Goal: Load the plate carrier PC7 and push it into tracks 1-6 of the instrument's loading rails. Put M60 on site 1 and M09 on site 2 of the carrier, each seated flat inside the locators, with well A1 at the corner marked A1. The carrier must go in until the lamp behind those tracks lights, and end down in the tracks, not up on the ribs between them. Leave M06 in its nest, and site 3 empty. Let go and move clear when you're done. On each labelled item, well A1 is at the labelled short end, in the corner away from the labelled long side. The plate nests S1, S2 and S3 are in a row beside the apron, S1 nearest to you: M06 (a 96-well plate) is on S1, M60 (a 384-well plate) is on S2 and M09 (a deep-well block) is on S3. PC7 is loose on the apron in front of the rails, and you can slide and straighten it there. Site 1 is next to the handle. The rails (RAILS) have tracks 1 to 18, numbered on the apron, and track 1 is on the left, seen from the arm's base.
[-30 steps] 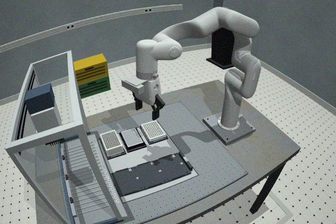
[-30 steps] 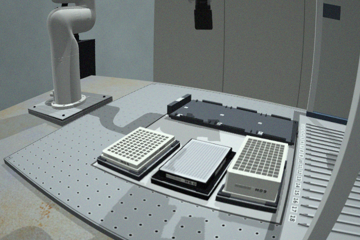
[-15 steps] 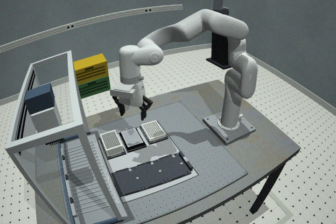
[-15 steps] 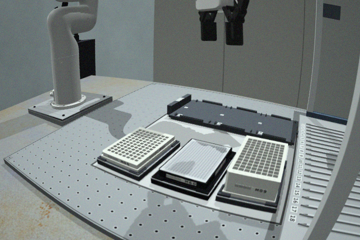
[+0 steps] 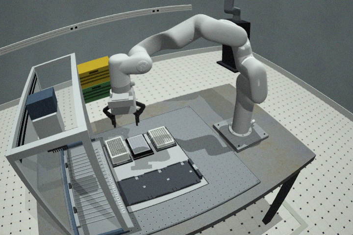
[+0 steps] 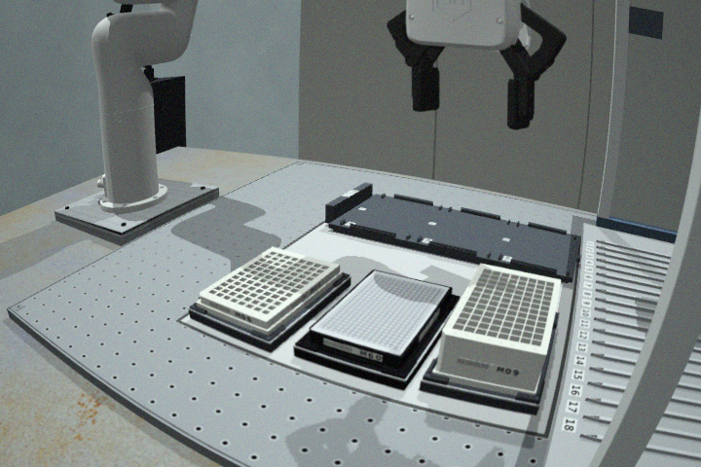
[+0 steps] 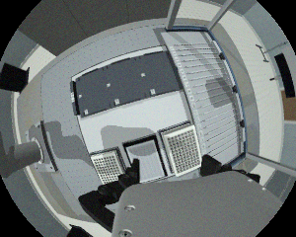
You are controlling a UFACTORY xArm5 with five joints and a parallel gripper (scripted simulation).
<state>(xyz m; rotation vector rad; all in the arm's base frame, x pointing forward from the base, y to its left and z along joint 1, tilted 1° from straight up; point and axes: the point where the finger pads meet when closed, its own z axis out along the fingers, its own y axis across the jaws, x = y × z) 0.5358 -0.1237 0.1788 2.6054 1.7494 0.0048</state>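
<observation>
Right now my hand is 50 mm short of the plate nest S3, 50 mm to the left of it and 190 mm above it. From my hand the other things lie so: 96-well plate M06: 170 mm behind, 40 mm to the right, 180 mm below; plate carrier PC7: 30 mm behind, 190 mm to the left, 180 mm below; plate nest S2: 50 mm behind, 50 mm to the right, 190 mm below.
</observation>
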